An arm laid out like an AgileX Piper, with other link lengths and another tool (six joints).
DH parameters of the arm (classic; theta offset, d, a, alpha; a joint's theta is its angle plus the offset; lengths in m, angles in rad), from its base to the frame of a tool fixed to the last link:
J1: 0 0.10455 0 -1.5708
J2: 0.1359 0 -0.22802 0
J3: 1.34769 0 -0.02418 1.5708
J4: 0 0.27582 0 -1.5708
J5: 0 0 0 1.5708
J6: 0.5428 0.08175 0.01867 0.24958
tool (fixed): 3.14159 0.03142 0 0
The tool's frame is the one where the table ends.
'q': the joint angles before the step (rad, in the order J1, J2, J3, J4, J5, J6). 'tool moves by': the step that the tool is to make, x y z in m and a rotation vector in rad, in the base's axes. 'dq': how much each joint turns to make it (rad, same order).
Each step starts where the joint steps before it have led.
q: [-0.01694 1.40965 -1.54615 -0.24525 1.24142 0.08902]
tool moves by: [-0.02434 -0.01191 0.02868 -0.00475 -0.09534 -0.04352]
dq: [-0.04439 -0.10015 0.00002 -0.00001 0.00429 -0.00231]
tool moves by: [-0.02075 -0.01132 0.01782 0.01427 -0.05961 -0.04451]
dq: [-0.05940 -0.07071 -0.00002 0.02683 0.01071 -0.01026]
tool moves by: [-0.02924 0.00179 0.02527 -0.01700 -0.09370 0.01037]
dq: [-0.01147 -0.10588 0.00000 0.01251 0.00594 -0.02483]
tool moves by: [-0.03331 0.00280 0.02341 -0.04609 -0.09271 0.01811]
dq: [-0.00004 -0.11130 -0.00001 -0.00777 0.00614 -0.03682]
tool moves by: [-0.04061 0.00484 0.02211 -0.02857 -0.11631 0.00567]
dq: [-0.00001 -0.12747 -0.00057 -0.00220 0.00610 -0.01483]
